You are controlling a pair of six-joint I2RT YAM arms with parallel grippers.
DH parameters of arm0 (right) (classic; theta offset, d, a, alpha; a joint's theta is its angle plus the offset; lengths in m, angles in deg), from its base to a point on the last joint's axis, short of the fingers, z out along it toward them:
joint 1: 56.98 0.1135 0.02 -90
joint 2: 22.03 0 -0.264 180
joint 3: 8.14 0 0.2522 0
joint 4: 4.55 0 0.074 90
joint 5: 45.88 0 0 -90
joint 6: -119.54 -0.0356 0 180
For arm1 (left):
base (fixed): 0 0 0 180
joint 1: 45.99 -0.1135 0.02 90
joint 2: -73.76 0 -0.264 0
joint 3: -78.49 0 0.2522 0
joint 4: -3.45 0 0.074 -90
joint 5: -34.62 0 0 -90
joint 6: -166.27 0.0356 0 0
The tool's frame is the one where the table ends.
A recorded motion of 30 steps. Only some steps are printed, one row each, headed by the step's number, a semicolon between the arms.
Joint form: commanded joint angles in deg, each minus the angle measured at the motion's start. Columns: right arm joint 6, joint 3, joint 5, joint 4, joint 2, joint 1; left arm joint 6, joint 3, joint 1, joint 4, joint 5, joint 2.
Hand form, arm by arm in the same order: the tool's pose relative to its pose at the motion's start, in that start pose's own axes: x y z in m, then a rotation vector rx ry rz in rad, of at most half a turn. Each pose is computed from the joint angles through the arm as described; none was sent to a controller.
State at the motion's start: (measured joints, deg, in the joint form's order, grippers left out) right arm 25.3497 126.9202 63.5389 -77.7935 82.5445 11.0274; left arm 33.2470 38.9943 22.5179 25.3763 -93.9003 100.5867
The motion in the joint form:
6: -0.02 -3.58 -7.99 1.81 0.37 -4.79; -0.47 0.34 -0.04 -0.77 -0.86 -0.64
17: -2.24 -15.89 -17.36 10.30 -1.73 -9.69; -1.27 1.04 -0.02 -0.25 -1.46 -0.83
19: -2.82 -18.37 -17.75 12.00 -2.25 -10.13; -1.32 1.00 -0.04 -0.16 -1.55 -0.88
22: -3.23 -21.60 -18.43 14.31 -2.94 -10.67; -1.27 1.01 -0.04 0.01 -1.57 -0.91
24: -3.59 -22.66 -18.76 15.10 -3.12 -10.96; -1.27 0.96 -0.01 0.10 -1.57 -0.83
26: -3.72 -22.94 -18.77 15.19 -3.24 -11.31; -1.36 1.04 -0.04 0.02 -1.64 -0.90
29: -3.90 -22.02 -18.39 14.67 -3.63 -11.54; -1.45 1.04 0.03 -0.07 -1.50 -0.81
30: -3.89 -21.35 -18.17 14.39 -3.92 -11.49; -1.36 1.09 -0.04 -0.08 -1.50 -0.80
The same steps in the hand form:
6: 0.0087 -0.0210 0.0260 -0.0751 0.0570 0.0462; -0.0012 0.0009 -0.0010 -0.0015 -0.0213 -0.0200
17: 0.0375 -0.0400 0.0633 -0.1734 0.1048 0.1434; 0.0023 0.0041 -0.0006 -0.0183 -0.0182 -0.0226
19: 0.0440 -0.0414 0.0688 -0.1739 0.1109 0.1585; 0.0020 0.0041 -0.0007 -0.0197 -0.0195 -0.0236
22: 0.0527 -0.0429 0.0755 -0.1784 0.1166 0.1723; 0.0022 0.0044 -0.0008 -0.0214 -0.0183 -0.0210
24: 0.0557 -0.0440 0.0782 -0.1801 0.1192 0.1822; 0.0023 0.0043 -0.0007 -0.0221 -0.0168 -0.0196
26: 0.0567 -0.0463 0.0787 -0.1757 0.1209 0.1886; 0.0024 0.0045 -0.0007 -0.0227 -0.0186 -0.0221
29: 0.0527 -0.0495 0.0732 -0.1666 0.1073 0.1957; 0.0026 0.0042 -0.0006 -0.0200 -0.0162 -0.0235
30: 0.0496 -0.0503 0.0688 -0.1639 0.0953 0.1960; 0.0028 0.0045 -0.0004 -0.0214 -0.0165 -0.0215

